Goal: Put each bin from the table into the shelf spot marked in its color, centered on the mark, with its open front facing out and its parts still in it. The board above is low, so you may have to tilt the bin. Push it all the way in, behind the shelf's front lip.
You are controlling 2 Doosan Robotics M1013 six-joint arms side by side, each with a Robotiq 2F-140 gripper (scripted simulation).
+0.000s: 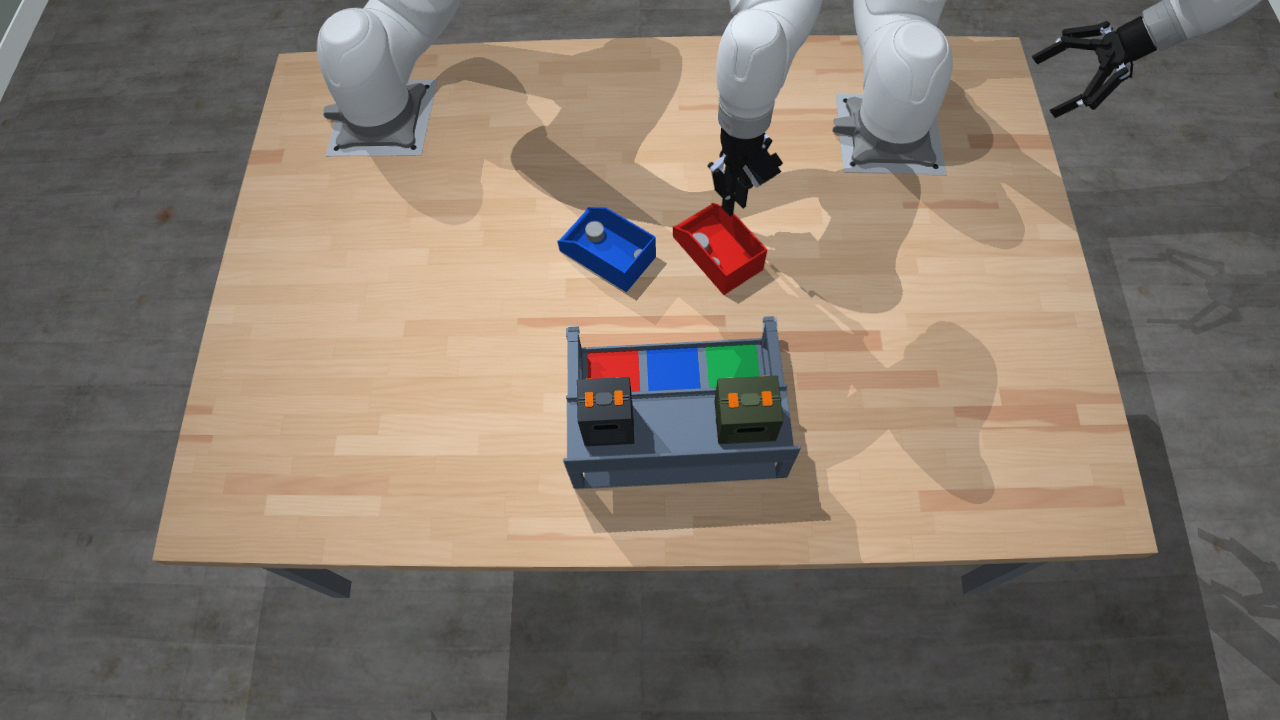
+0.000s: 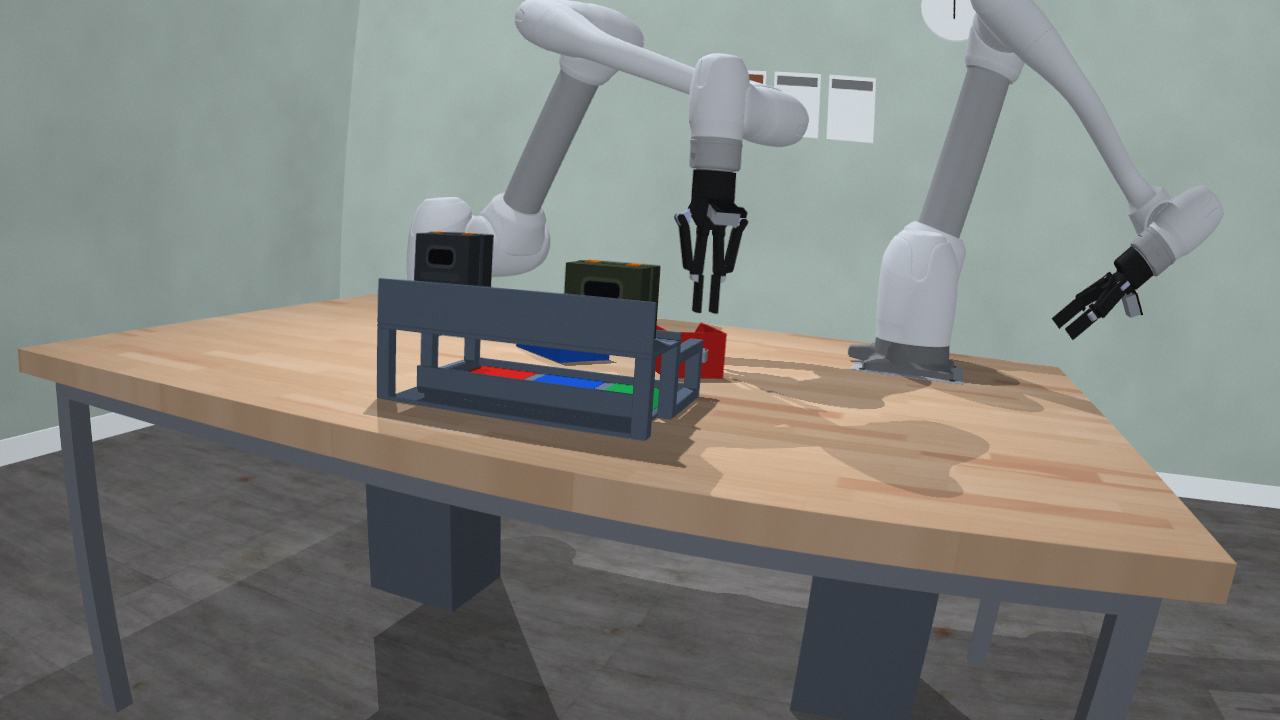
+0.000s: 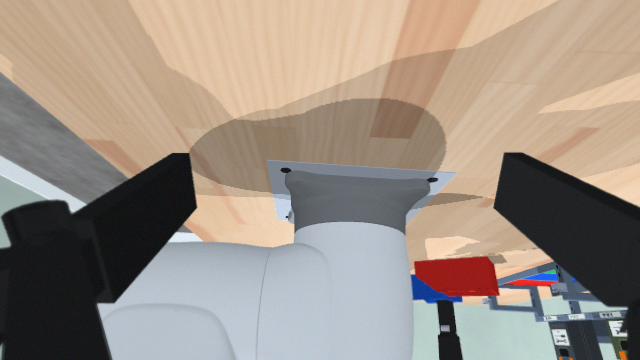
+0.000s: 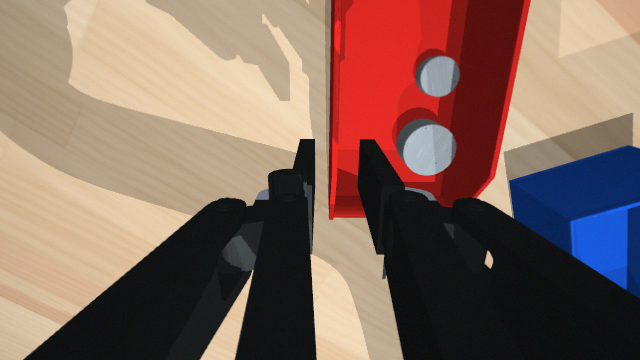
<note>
The pictures show: my left gripper, my right gripper, a red bin and a blue bin.
My left gripper shows as well in image 2 and in image 3. My right gripper is seen too in image 1 and in image 4.
</note>
